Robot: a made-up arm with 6 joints. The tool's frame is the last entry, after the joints. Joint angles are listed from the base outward. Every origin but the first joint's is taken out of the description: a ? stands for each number. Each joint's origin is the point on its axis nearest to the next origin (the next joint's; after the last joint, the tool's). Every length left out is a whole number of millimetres.
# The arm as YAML. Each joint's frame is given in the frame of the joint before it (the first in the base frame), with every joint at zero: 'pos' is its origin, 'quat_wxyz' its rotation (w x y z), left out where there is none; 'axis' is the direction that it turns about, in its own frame. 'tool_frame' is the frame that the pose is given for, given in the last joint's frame.
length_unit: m
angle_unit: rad
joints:
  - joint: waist
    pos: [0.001, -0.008, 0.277]
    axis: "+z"
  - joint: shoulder
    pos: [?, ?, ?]
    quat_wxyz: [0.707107, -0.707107, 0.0, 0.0]
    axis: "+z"
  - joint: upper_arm
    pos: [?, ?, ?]
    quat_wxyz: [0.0, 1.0, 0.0, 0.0]
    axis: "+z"
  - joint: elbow
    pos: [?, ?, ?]
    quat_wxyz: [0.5, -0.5, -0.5, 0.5]
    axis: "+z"
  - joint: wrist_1
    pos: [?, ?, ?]
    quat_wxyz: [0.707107, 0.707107, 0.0, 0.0]
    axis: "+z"
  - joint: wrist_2
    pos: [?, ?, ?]
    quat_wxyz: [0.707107, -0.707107, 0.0, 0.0]
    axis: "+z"
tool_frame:
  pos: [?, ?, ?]
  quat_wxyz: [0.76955, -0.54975, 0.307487, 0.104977]
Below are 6 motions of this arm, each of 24 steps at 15 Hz.
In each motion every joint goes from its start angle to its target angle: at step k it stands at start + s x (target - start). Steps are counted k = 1, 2, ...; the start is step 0. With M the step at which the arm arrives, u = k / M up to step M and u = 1 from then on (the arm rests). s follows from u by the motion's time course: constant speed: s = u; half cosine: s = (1 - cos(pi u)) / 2; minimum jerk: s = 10 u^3 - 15 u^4 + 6 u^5.
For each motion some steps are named. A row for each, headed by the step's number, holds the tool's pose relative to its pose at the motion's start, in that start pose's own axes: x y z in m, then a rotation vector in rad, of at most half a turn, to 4 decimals.
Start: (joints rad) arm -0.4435 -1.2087 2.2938 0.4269 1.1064 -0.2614
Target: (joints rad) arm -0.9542 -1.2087 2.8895 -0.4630 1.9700 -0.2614
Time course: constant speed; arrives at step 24
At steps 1, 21, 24:
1: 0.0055 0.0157 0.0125 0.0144 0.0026 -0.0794
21: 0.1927 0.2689 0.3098 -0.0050 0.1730 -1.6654
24: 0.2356 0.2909 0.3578 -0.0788 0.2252 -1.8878

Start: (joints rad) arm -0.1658 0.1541 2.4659 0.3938 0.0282 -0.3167
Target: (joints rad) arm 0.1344 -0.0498 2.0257 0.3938 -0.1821 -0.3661
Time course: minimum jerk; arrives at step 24
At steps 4, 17, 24:
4: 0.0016 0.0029 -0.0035 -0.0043 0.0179 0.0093
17: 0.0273 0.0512 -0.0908 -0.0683 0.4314 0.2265
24: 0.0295 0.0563 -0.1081 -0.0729 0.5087 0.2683

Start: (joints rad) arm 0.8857 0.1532 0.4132 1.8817 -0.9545 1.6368
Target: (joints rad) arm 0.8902 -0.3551 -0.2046 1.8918 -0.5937 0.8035
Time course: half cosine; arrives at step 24
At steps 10, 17, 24:
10: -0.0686 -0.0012 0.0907 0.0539 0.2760 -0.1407
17: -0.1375 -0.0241 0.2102 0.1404 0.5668 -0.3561
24: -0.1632 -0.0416 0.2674 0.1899 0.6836 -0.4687

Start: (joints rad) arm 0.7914 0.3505 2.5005 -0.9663 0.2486 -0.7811
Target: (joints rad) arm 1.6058 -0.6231 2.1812 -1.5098 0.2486 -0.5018
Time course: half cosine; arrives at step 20
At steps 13, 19, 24:
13: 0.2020 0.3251 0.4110 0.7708 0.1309 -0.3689
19: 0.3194 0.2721 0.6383 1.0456 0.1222 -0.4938
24: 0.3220 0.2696 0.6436 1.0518 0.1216 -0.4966

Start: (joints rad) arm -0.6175 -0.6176 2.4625 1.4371 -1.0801 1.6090
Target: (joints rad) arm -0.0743 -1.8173 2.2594 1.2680 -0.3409 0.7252
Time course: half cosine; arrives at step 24
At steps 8, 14, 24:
8: -0.1276 0.2219 -0.1510 0.1754 0.4514 -0.0270
14: -0.4213 0.5692 -0.2235 0.2871 1.1401 0.0053
24: -0.7919 0.8051 -0.1246 0.1363 1.7532 0.0706

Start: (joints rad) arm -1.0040 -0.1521 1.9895 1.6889 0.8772 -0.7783
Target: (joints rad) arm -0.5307 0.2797 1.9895 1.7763 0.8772 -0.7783
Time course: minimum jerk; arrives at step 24
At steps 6, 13, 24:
6: -0.0422 0.0183 0.0212 0.0226 0.0567 0.0006
13: -0.1881 0.1102 0.1595 0.1443 0.3048 -0.0210
24: -0.2397 0.1961 0.3209 0.2747 0.5052 -0.0753

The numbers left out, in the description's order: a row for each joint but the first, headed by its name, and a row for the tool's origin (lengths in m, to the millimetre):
shoulder: -0.003 -0.012 0.0
upper_arm: 0.023 -0.655 0.0
elbow: 0.462 0.03 0.0
wrist_1: 0.017 -0.072 0.0
wrist_2: -0.014 0.035 0.0
tool: 0.029 -0.009 0.0

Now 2 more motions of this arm.
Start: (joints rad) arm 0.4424 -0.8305 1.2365 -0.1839 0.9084 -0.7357
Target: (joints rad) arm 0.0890 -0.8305 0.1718 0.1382 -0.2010 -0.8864
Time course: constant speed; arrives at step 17
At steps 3, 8, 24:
3: -0.0697 -0.0290 -0.0113 -0.2532 0.1833 0.2449
8: -0.1688 -0.0956 -0.0142 -0.7265 0.4531 0.6159
24: -0.2861 -0.2531 0.0273 -1.7526 0.7786 1.1131

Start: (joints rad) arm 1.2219 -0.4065 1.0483 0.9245 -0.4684 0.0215
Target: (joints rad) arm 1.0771 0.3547 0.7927 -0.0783 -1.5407 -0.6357
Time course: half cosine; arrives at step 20
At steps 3, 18, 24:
3: -0.0019 0.0476 0.0206 0.0642 0.0492 0.0951
18: -0.4646 0.7548 0.3071 0.2005 1.0355 1.9962
24: -0.4865 0.7666 0.3121 0.1776 1.0605 2.0483

